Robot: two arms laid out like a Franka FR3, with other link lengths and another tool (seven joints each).
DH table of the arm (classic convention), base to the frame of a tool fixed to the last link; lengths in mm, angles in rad. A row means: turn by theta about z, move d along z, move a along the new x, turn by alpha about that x. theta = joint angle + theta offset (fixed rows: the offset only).
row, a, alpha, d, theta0
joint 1, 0, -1.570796, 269.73, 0
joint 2, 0, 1.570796, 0, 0
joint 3, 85.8, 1.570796, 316, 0
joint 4, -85.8, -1.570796, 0, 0
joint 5, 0, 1.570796, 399.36, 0
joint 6, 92.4, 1.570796, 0, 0
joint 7, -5.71, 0.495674, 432.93, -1.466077
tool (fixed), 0, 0, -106.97, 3.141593
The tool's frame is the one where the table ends.
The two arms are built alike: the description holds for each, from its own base.
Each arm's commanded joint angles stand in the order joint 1, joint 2, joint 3, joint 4, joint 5, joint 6, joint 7.
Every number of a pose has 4 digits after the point. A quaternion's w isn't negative.
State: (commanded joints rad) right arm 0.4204 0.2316 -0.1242 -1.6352 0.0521 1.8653 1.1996; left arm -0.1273 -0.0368 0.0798 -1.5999 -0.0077 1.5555 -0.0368
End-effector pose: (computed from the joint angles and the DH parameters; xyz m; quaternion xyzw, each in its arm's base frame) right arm 0.6440 0.1595 0.1842 0.2636 -0.9302 -0.2464 0.0667; left arm 0.6118 -0.0407 0.3377 0.6432 -0.7242 -0.1821 0.1694
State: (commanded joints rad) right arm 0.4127 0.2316 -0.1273 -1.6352 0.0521 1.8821 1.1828; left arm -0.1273 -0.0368 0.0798 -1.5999 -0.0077 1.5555 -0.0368
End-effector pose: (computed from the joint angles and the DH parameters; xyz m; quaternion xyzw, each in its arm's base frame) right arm 0.6519 0.1544 0.1861 0.2685 -0.9295 -0.2458 0.0590; left arm 0.6118 -0.0407 0.3377 0.6432 -0.7242 -0.1821 0.1694
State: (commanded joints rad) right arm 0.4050 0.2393 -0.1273 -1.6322 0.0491 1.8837 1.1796; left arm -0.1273 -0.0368 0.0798 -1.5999 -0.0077 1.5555 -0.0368
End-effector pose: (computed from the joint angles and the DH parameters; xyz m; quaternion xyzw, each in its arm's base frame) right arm 0.6545 0.1488 0.1828 0.2665 -0.9305 -0.2441 0.0600; left arm 0.6118 -0.0407 0.3377 0.6432 -0.7242 -0.1821 0.1694
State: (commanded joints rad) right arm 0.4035 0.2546 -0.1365 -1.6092 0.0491 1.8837 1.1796; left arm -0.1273 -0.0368 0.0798 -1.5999 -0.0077 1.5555 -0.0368
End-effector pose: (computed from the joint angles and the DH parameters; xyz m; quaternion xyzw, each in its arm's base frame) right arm 0.6630 0.1440 0.1848 0.2630 -0.9323 -0.2423 0.0549; left arm 0.6118 -0.0407 0.3377 0.6432 -0.7242 -0.1821 0.1694
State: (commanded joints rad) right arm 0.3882 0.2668 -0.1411 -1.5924 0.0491 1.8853 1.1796; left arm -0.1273 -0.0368 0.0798 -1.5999 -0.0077 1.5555 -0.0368
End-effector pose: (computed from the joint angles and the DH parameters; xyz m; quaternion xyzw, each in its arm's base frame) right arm 0.6713 0.1323 0.1856 0.2549 -0.9350 -0.2414 0.0495; left arm 0.6118 -0.0407 0.3377 0.6432 -0.7242 -0.1821 0.1694
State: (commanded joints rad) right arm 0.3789 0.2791 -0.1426 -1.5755 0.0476 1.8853 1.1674; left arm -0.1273 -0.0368 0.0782 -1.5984 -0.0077 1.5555 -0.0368
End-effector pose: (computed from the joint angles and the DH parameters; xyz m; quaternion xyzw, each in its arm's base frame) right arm 0.6783 0.1264 0.1862 0.2567 -0.9352 -0.2394 0.0475; left arm 0.6121 -0.0417 0.3385 0.6427 -0.7248 -0.1818 0.1687
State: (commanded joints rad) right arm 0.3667 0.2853 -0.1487 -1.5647 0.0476 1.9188 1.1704; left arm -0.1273 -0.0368 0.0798 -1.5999 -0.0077 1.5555 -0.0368
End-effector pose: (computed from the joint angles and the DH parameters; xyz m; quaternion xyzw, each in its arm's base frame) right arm 0.6946 0.1171 0.1919 0.2516 -0.9378 -0.2378 0.0265; left arm 0.6118 -0.0407 0.3377 0.6432 -0.7242 -0.1821 0.1694
